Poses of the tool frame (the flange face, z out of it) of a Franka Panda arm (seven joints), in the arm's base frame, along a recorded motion.
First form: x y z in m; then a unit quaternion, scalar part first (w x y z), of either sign.
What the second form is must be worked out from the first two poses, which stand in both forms.
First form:
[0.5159, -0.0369, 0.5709, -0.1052, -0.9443, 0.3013, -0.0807]
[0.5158, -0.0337, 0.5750, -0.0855, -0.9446, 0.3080, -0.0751]
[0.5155, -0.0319, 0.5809, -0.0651, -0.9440, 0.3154, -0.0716]
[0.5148, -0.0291, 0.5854, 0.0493, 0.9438, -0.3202, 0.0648]
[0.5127, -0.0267, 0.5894, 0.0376, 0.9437, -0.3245, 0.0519]
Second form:
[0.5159, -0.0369, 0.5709, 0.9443, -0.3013, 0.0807, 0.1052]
[0.5158, -0.0337, 0.5750, 0.9446, -0.3080, 0.0751, 0.0855]
[0.5155, -0.0319, 0.5809, 0.9440, -0.3154, 0.0716, 0.0651]
[0.5148, -0.0291, 0.5854, 0.9438, -0.3202, 0.0648, 0.0493]
[0.5127, -0.0267, 0.5894, 0.9437, -0.3245, 0.0519, 0.0376]

